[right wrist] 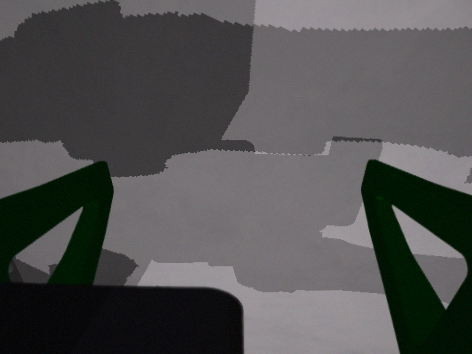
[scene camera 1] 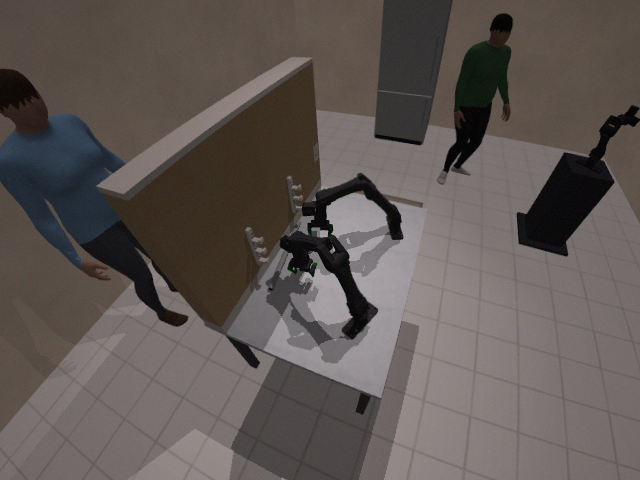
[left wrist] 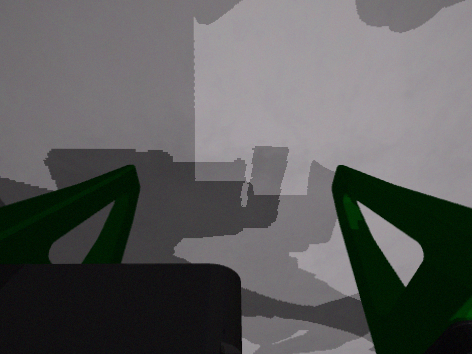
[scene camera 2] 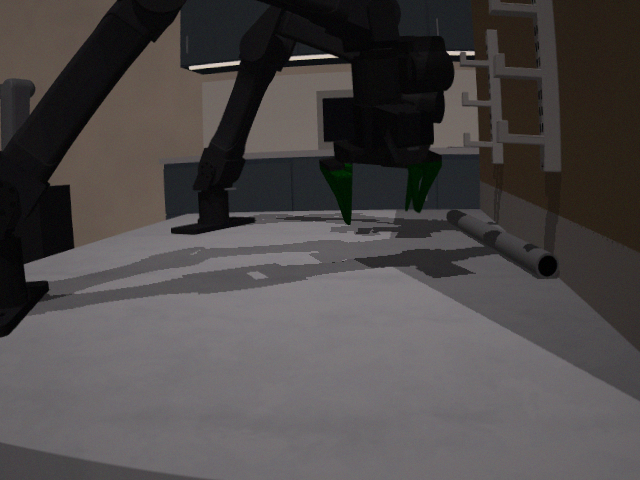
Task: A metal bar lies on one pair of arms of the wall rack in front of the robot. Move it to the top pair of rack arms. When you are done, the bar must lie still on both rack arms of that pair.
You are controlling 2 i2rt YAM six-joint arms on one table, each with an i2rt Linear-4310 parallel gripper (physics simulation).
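Note:
The metal bar (scene camera 1: 276,272) lies on the table at the foot of the wall, below the rack; it also shows in scene camera 2 (scene camera 2: 501,242). The rack's two white uprights (scene camera 1: 294,192) (scene camera 1: 256,245) each carry three arms, and all are bare (scene camera 2: 509,95). My left gripper (scene camera 1: 302,271) is open and empty, pointing down just above the table beside the bar. My right gripper (scene camera 1: 319,232) is open and empty, pointing down near the far upright. Both wrist views (left wrist: 234,175) (right wrist: 236,168) show wide-apart green fingers over shadowed table, with no bar between them.
The brown wall panel (scene camera 1: 223,181) stands along the table's rack side. The arm bases (scene camera 1: 361,319) (scene camera 1: 396,233) stand on the table's opposite side. Two people (scene camera 1: 480,90) (scene camera 1: 109,224) and a grey cabinet (scene camera 1: 410,71) are off the table.

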